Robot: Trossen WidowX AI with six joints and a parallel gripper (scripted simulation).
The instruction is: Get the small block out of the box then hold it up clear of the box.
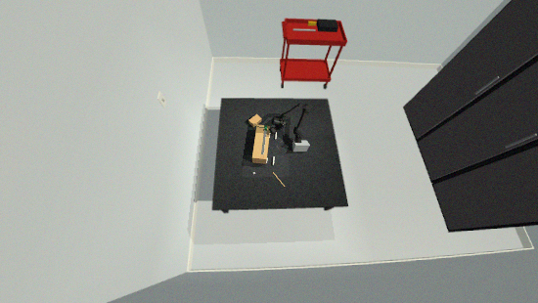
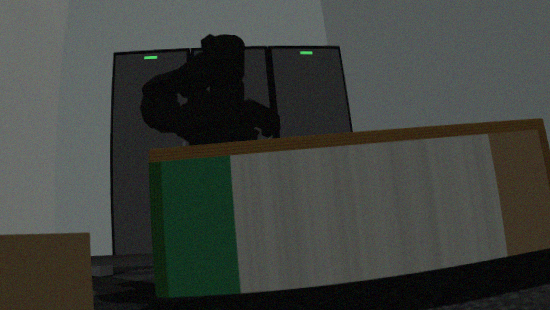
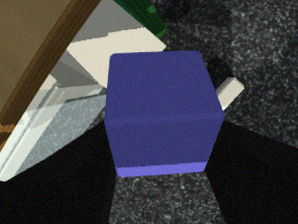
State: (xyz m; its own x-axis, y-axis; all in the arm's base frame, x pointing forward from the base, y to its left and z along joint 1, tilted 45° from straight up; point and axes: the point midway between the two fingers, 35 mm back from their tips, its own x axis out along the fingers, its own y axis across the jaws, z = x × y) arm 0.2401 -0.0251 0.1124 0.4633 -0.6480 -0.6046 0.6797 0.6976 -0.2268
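My gripper tip is 10 mm to the left of the blue block and 20 mm below it. From my gripper tip the other things lie so: thin wooden stick 90 mm behind, 490 mm to the left, 100 mm below; then wooden box 80 mm ahead, 150 mm to the left, 40 mm below; then tan box 220 mm ahead, 150 mm to the right, 70 mm below.
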